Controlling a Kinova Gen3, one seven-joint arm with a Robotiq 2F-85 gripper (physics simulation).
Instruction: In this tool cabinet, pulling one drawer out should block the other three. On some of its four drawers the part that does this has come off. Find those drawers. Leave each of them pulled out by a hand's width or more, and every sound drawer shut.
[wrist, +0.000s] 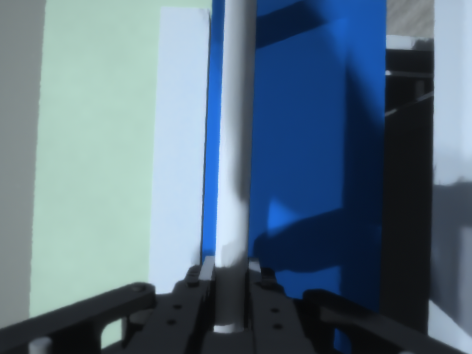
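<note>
A long white bar handle (236, 125) runs from the top of the wrist view down to the fingers, in front of a blue drawer front (300, 135). My gripper (231, 275) is shut on this handle, one finger on each side of it. Shadows of the handle and the gripper fall on the blue face. A pale strip (180, 150) of the cabinet lies along the left side of the blue face, with a thin dark line between them. I cannot tell which of the four drawers this is; the other drawers cannot be made out.
A pale green surface (95, 150) lies left of the pale strip, with a grey area (17, 150) beyond it. Right of the blue face is a dark gap (407, 200) with thin light edges near its top, then a pale grey surface (452, 100) at the right edge.
</note>
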